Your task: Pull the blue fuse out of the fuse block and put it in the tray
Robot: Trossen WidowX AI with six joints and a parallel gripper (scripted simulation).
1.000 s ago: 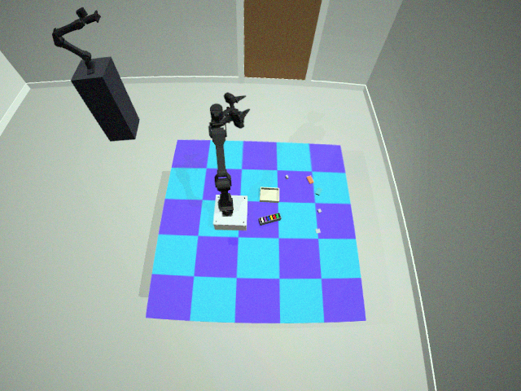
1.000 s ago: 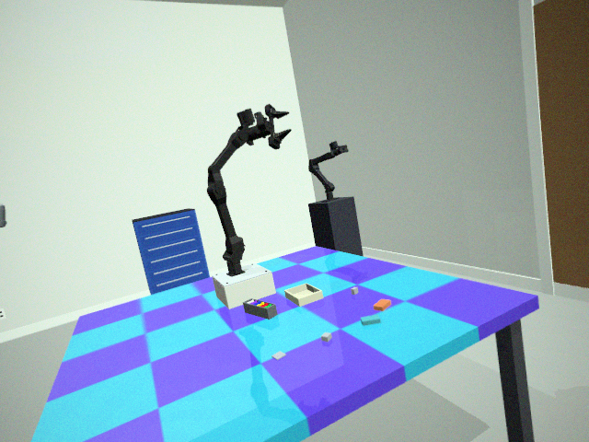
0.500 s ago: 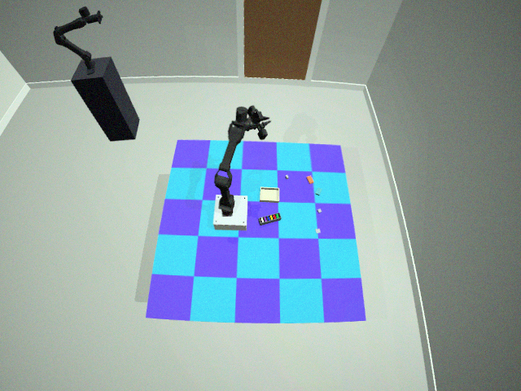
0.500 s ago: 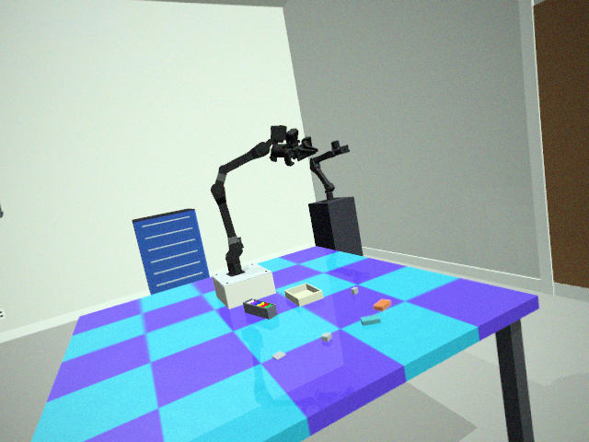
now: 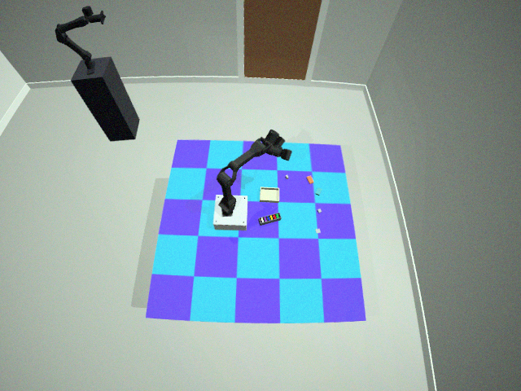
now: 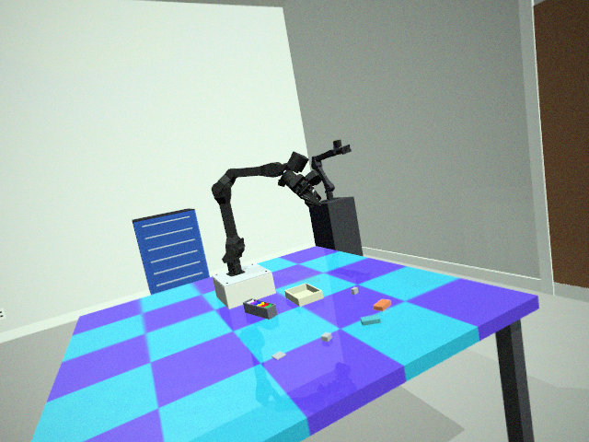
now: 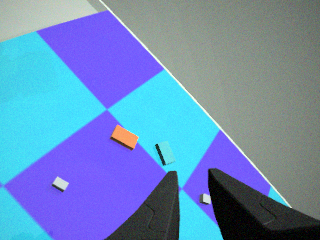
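Now: gripper tip 320 mm above the blue fuse, 260 mm to the left of it and 130 mm past it. From my gripper tip the other things lie so: yellow fuse: 320 mm below, 260 mm to the right, 110 mm behind; beige tray: 350 mm below, 100 mm behind, 80 mm to the right; orange block: 340 mm below, 210 mm ahead, 30 mm to the left.
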